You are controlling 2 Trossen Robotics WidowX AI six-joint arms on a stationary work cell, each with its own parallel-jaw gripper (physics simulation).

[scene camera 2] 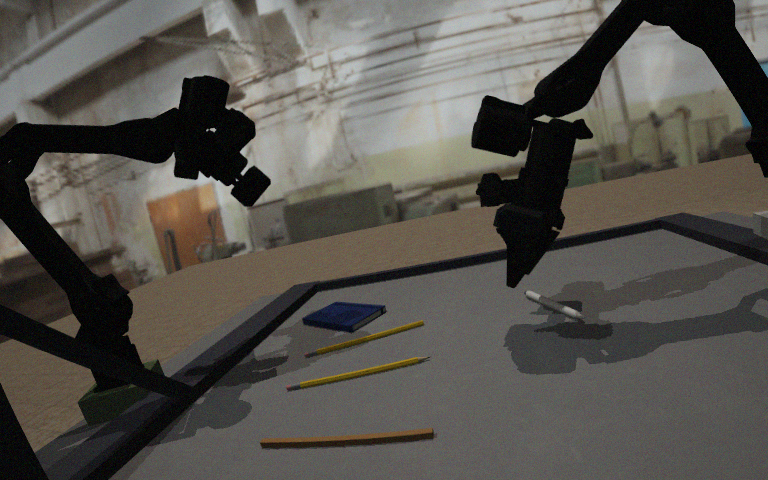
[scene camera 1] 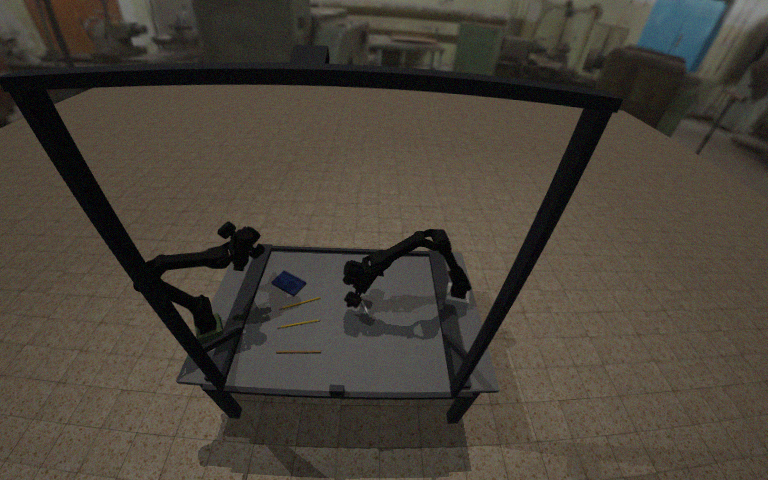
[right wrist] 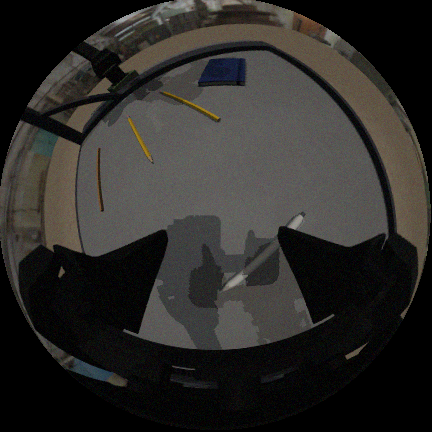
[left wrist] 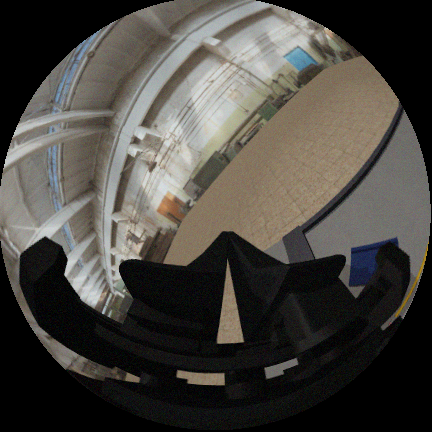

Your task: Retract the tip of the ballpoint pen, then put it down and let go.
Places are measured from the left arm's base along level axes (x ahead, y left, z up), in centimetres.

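Pixels of known places: left gripper, fingertip midpoint: (scene camera 2: 235, 167) (left wrist: 226, 236); right gripper, fingertip midpoint: (scene camera 2: 518, 280) (right wrist: 223, 234); left arm's base, origin of the base link: (scene camera 1: 207, 325) (right wrist: 119, 79); right arm's base, origin of the base link: (scene camera 1: 458, 292).
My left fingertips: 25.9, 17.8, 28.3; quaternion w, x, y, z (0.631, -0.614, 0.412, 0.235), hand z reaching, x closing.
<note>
For each thing: its middle in the pictures, then the offset to it from my left fingertips, as dx, dy, dz.
- ballpoint pen, body centre: (right wrist: 264, 256) (scene camera 2: 552, 304) (scene camera 1: 363, 302) +37.9, -34.8, -31.8
- blue notebook, body centre: (scene camera 2: 343, 315) (right wrist: 224, 68) (left wrist: 375, 262) (scene camera 1: 288, 282) +12.2, -8.1, -31.7
- orange stick, body centre: (scene camera 2: 341, 440) (right wrist: 97, 174) (scene camera 1: 298, 352) +3.6, -43.9, -32.0
The ballpoint pen (scene camera 1: 364, 306) (scene camera 2: 553, 305) (right wrist: 260, 257), white with a grey grip, lies on the grey table top, slanted in the right wrist view. Its pointed end is at the lower left there; the views are too coarse to tell whether the tip is out or in. My right gripper (scene camera 2: 512, 281) (right wrist: 223, 234) is open, with its fingers pointing down above the table close to the pen. The pen is not held; one finger stands near its upper part in the right wrist view. My left gripper (left wrist: 226, 236) is shut and empty, raised at the left side, far from the pen.
A blue notebook (scene camera 1: 288, 283) (scene camera 2: 342, 316) (right wrist: 223, 71) lies toward the back left. Two yellow pencils (scene camera 2: 365, 339) (scene camera 2: 362, 373) and an orange stick (scene camera 1: 298, 352) (scene camera 2: 346, 439) (right wrist: 100, 179) lie left of the pen in the scene views. A dark frame post (scene camera 1: 543, 237) rises at the table's right.
</note>
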